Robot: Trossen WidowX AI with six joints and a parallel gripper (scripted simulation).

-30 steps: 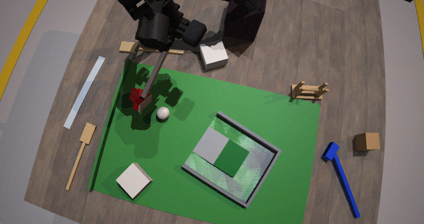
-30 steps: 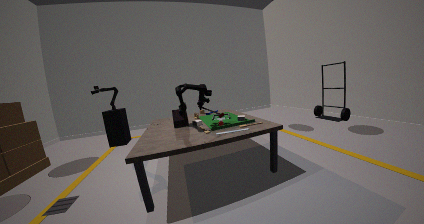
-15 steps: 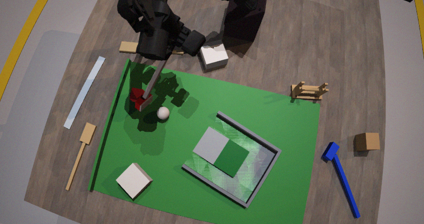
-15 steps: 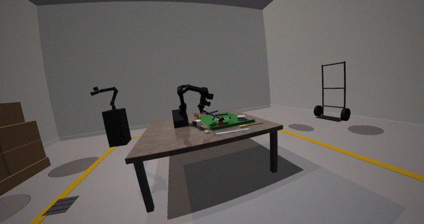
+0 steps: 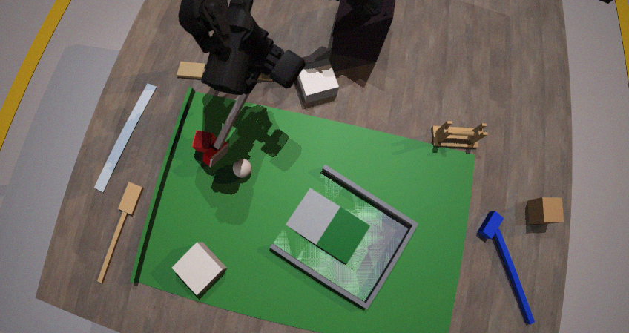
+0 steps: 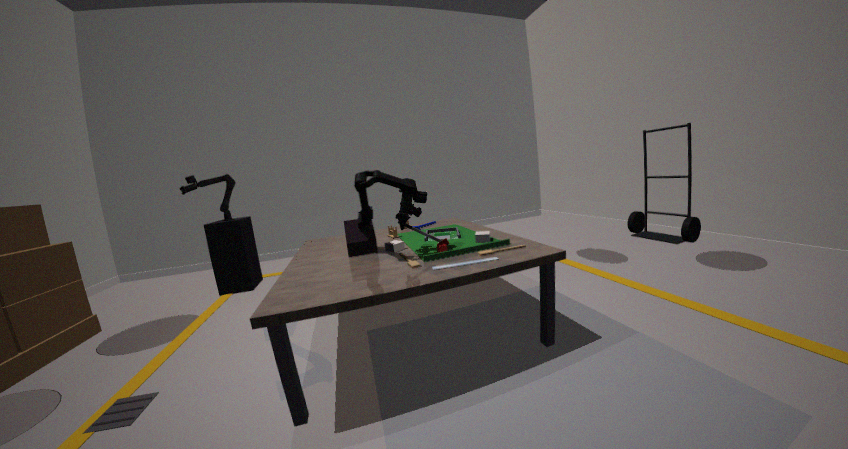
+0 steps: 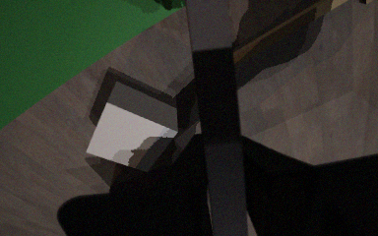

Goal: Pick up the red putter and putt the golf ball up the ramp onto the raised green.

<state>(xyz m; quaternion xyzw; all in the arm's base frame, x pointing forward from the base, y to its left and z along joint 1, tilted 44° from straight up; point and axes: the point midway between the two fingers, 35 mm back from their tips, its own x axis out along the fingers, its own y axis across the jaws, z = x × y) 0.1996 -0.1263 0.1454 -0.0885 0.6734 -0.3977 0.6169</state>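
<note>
Now: gripper tip 110 mm short of the red putter, 40 mm to the left of it and 30 mm above it. The rest, counted from my gripper tip: green mat (290 mm ahead, 160 mm to the left, 130 mm below); then white golf ball (210 mm ahead, 110 mm below, 10 mm to the right); then red cube (170 mm ahead, 120 mm to the right, 110 mm below).
</note>
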